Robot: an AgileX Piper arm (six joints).
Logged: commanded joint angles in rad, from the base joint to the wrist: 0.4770 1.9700 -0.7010 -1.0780 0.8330 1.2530; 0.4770 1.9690 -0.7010 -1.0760 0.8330 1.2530; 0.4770 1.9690 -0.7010 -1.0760 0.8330 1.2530; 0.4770 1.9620 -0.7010 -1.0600 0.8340 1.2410; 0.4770 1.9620 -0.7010 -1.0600 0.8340 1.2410; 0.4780 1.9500 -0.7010 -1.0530 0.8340 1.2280; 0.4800 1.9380 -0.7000 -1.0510 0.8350 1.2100; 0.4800 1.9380 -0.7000 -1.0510 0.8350 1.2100; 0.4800 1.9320 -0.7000 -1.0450 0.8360 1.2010; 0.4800 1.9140 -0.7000 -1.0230 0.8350 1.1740; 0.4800 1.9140 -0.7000 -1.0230 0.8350 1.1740; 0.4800 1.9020 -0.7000 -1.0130 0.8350 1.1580; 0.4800 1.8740 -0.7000 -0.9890 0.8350 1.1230; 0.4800 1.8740 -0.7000 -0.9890 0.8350 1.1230; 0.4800 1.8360 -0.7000 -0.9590 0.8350 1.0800
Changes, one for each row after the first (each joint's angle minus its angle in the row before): 0.0000 -0.0010 0.0000 0.0020 0.0000 0.0000; 0.0000 0.0000 0.0000 0.0000 0.0000 0.0000; 0.0000 -0.0070 0.0000 0.0160 0.0010 -0.0120; 0.0000 0.0000 0.0000 0.0000 0.0000 0.0000; 0.0010 -0.0120 0.0000 0.0070 0.0000 -0.0130; 0.0020 -0.0120 0.0010 0.0020 0.0010 -0.0180; 0.0000 0.0000 0.0000 0.0000 0.0000 0.0000; 0.0000 -0.0060 0.0000 0.0060 0.0010 -0.0090; 0.0000 -0.0180 0.0000 0.0220 -0.0010 -0.0270; 0.0000 0.0000 0.0000 0.0000 0.0000 0.0000; 0.0000 -0.0120 0.0000 0.0100 0.0000 -0.0160; 0.0000 -0.0280 0.0000 0.0240 0.0000 -0.0350; 0.0000 0.0000 0.0000 0.0000 0.0000 0.0000; 0.0000 -0.0380 0.0000 0.0300 0.0000 -0.0430
